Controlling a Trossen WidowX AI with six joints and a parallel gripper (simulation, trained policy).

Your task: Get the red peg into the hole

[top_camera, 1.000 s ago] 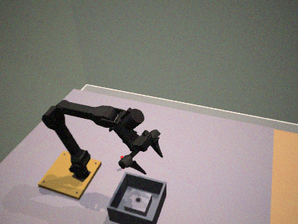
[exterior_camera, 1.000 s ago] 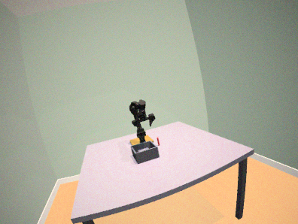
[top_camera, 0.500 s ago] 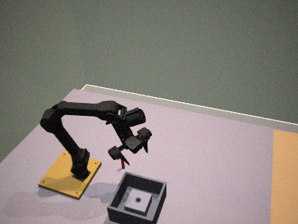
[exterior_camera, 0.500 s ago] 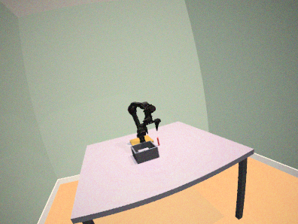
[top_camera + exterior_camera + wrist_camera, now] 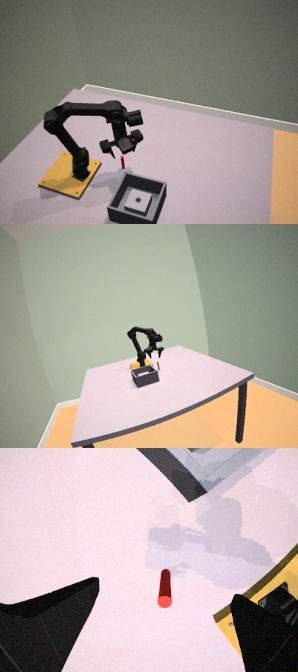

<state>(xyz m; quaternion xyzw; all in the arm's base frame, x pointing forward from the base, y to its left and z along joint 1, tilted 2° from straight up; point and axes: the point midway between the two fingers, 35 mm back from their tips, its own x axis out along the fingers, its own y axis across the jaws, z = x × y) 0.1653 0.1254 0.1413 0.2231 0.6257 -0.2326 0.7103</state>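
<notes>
Right now the red peg is 30 mm behind my gripper tip, 20 mm to the left of it and 90 mm below it. From my gripper tip the other things lie so: grey plate: 150 mm ahead, 140 mm to the right, 80 mm below; then dark grey box: 150 mm ahead, 140 mm to the right, 100 mm below.
</notes>
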